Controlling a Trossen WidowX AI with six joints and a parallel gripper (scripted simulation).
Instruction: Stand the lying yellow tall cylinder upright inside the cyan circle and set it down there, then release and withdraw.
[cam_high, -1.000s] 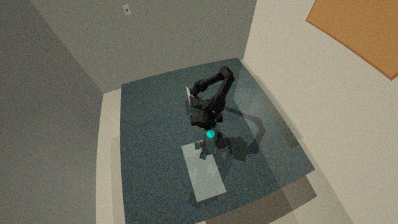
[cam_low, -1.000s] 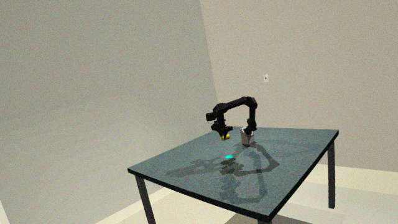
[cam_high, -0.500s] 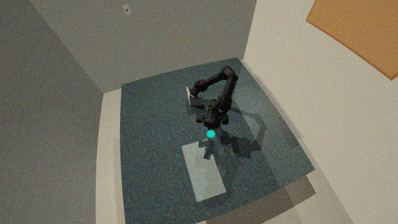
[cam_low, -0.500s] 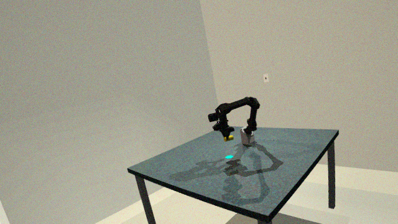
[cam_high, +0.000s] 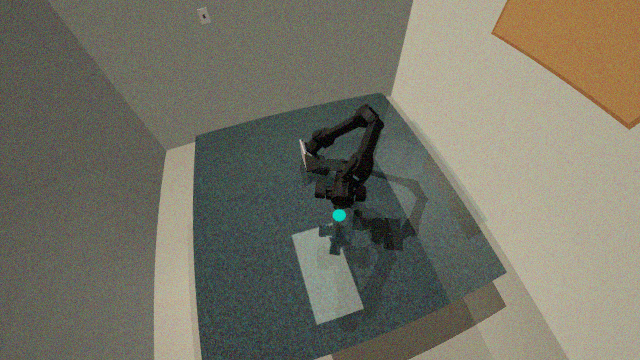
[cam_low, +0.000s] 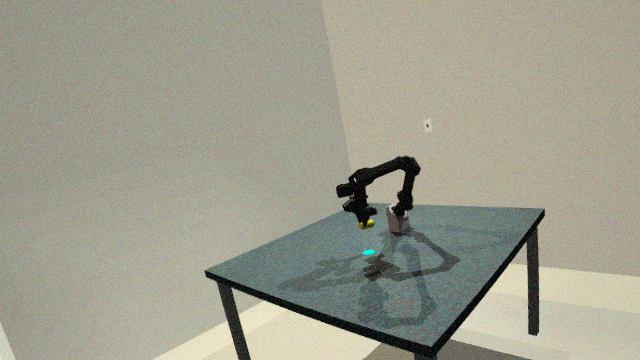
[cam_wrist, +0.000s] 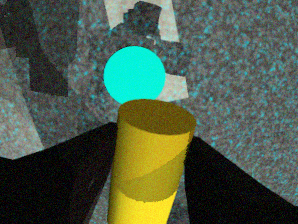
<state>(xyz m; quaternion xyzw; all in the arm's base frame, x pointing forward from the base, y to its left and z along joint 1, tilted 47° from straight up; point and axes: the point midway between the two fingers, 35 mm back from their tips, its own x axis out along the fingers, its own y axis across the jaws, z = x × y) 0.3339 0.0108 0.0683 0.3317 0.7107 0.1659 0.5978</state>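
The cyan circle lies 1 cm to the left of my gripper tip and 13 cm below it. Round my gripper tip: yellow tall cylinder: 2 cm behind, 1 cm to the left.
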